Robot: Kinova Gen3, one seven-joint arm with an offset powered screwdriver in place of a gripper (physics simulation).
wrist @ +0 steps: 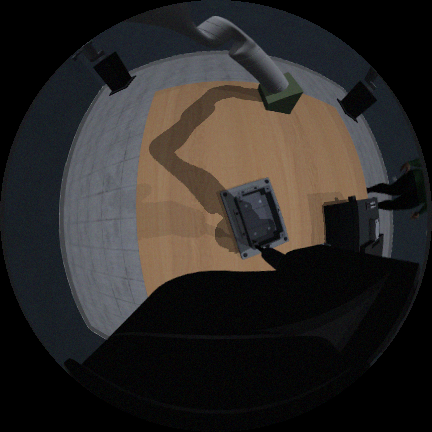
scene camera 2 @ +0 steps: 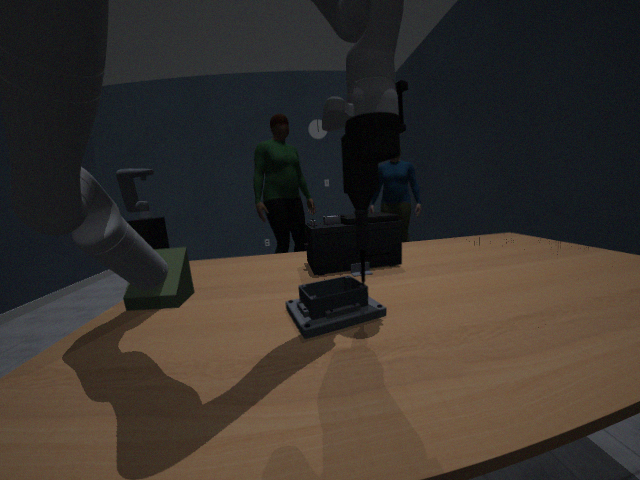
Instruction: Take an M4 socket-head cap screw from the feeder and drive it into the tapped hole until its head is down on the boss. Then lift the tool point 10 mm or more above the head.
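The black screwdriver (scene camera 2: 363, 280) (wrist: 256, 246) points straight down, its thin tip at the far right end of the open dark housing (scene camera 2: 333, 299) (wrist: 239, 216) in the scene view. In the wrist view the tip overlaps the housing's lower edge. The housing sits on a grey base plate (scene camera 2: 341, 323) (wrist: 227, 198) with holes at its corners. No screw can be made out at the tip; it is too dark and small to tell whether one is held. The tapped hole and boss under the tip cannot be made out. A black box-shaped unit (scene camera 2: 354, 246) (wrist: 341, 225), apparently the feeder, stands behind the housing.
A small grey bracket (scene camera 2: 361, 269) stands in front of the black unit. A green block (scene camera 2: 178, 281) (wrist: 283, 101) under the arm's base stands at the left of the wooden table (scene camera 2: 491, 335) (wrist: 200, 255). Two people stand behind the table. Arm shadows cross the wood.
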